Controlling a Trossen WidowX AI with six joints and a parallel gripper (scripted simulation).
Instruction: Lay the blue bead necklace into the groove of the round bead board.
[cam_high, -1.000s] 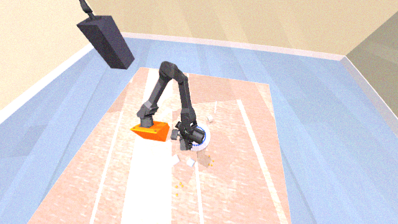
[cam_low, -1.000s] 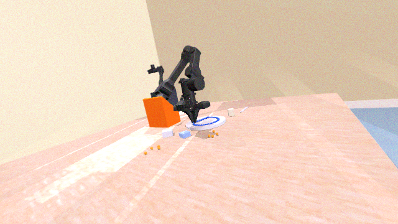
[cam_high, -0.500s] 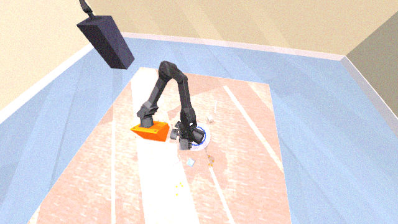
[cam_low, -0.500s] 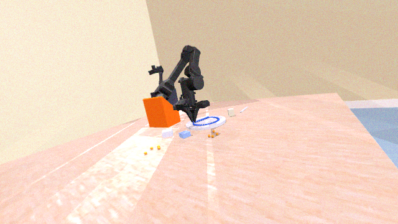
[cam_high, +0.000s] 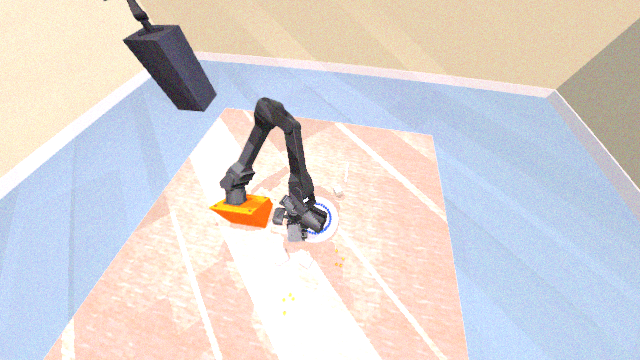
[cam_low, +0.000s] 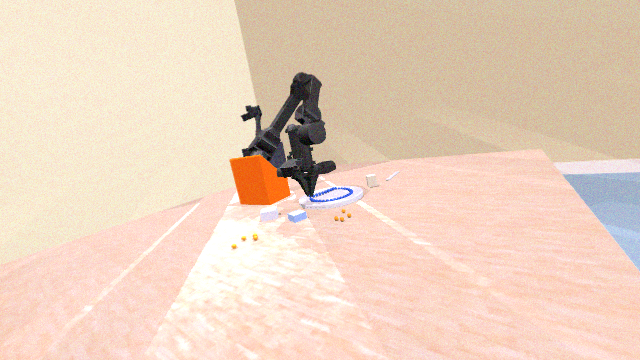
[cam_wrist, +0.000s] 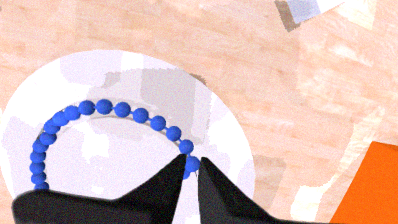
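The round white bead board is 50 mm ahead of my gripper tip, 40 mm to the left of it and 10 mm below it. The rest, counted from my gripper tip: white block: 130 mm to the right, 50 mm behind, 10 mm below; then light blue cube: 130 mm to the right, 40 mm ahead, 10 mm below; then beige cube: 180 mm to the left, 130 mm ahead.
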